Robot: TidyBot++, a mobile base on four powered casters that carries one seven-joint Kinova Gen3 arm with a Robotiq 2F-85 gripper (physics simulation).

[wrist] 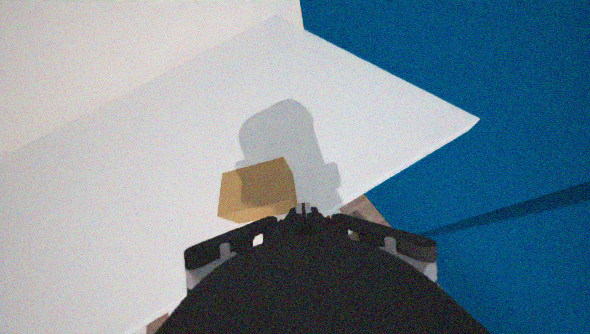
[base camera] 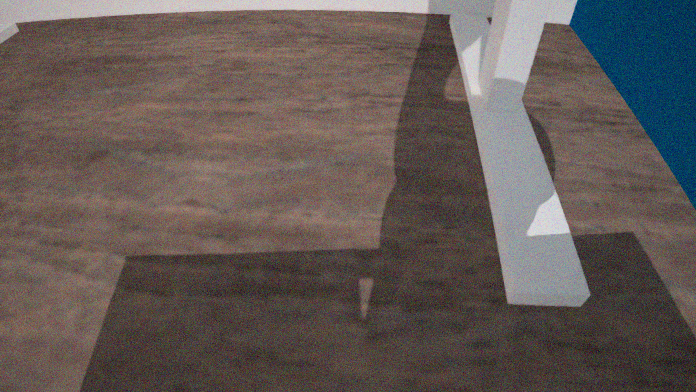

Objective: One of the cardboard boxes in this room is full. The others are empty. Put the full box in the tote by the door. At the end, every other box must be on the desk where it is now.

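Observation:
One cardboard box stands on the white desk, near the middle of the wrist view. Part of it lies in the arm's shadow. My gripper is shut and empty. Its fingertips show just right of the box's lower right edge; whether they touch the box cannot be told. Whether the box is full cannot be seen. In the base camera view the desk shows by its white leg and foot. The tote, the door and other boxes do not show in these views.
A white wall rises behind the desk. A blue surface lies to the right, past the desk's corner. The brown wood-patterned floor carries the shadows of the desk and arm.

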